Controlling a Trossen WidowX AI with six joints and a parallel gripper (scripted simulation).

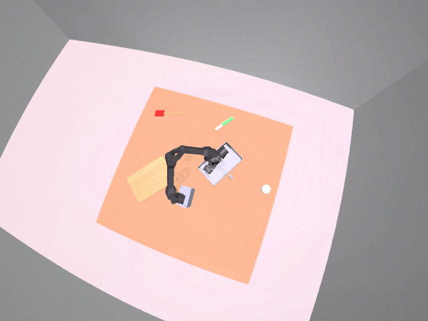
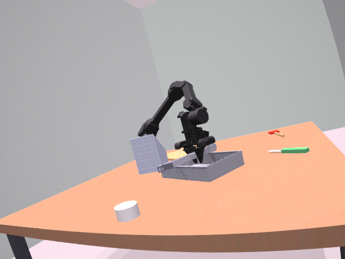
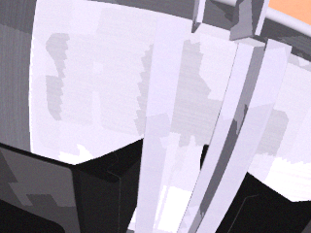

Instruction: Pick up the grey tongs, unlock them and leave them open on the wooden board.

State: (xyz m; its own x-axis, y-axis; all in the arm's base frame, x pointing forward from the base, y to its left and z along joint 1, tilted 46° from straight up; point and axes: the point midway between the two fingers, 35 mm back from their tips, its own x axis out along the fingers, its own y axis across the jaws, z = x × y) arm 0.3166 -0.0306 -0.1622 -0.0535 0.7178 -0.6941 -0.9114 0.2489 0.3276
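Right now the grey roasting tin is 10 mm ahead of my gripper tip and 40 mm to the right of it. Round my gripper tip: wooden board: 260 mm behind, 460 mm to the left, 20 mm below; white cylinder: 70 mm behind, 430 mm to the right, 10 mm below.
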